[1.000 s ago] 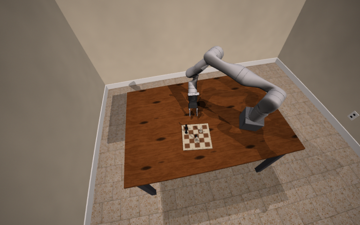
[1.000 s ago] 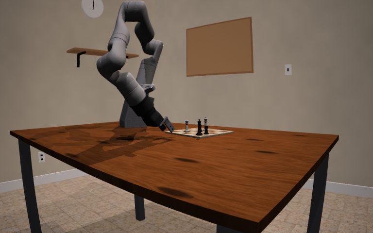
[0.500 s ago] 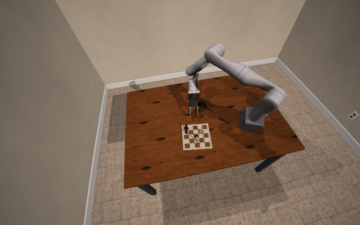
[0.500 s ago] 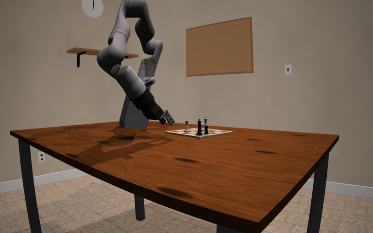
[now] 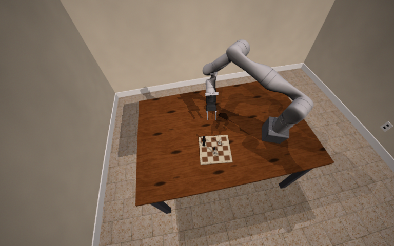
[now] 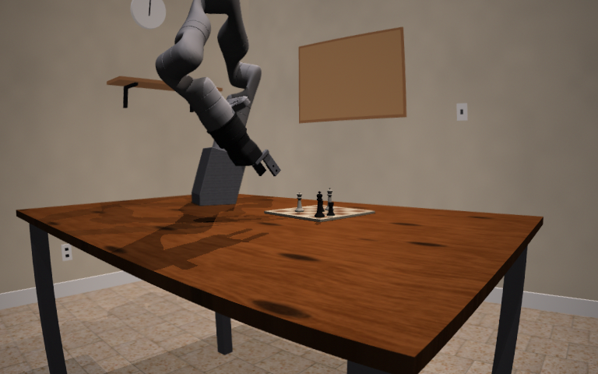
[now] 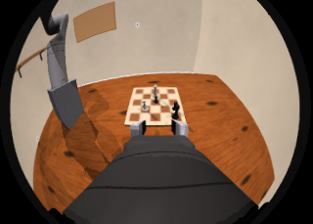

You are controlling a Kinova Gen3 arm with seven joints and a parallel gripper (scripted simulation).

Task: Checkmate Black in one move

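Now: the small white piece 15 cm to the left of my hand, 10 cm below it and 5 cm behind it. Also, from my hand: tall black piece: 12 cm to the left, 9 cm below, 6 cm ahead; tall white piece: 23 cm to the left, 9 cm below, 1 cm behind; chessboard: 19 cm to the left, 13 cm below, 1 cm behind.
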